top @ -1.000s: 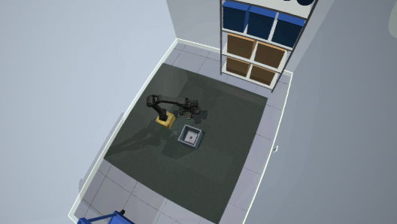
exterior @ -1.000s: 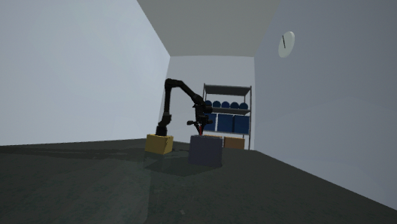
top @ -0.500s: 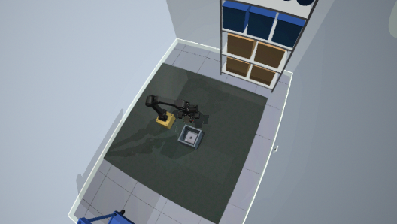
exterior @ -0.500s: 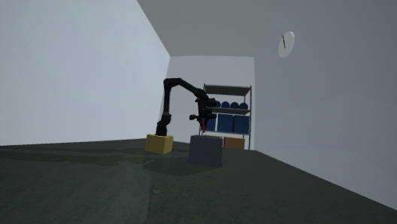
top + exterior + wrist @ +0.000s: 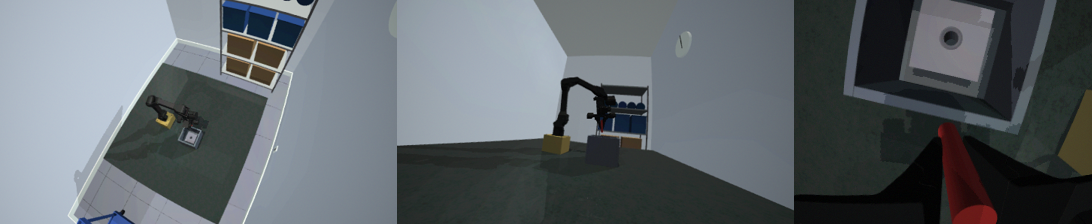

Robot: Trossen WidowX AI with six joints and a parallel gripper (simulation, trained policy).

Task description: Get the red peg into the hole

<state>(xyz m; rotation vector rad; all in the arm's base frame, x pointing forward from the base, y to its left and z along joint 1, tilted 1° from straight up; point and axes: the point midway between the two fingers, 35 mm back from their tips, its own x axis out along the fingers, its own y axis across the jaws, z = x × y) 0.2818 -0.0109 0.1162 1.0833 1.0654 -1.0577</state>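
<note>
The light grey plate is 1 cm ahead of my gripper tip, 8 cm to the right of it and 14 cm below it. Also, from my gripper tip: red peg 2 cm above.
</note>
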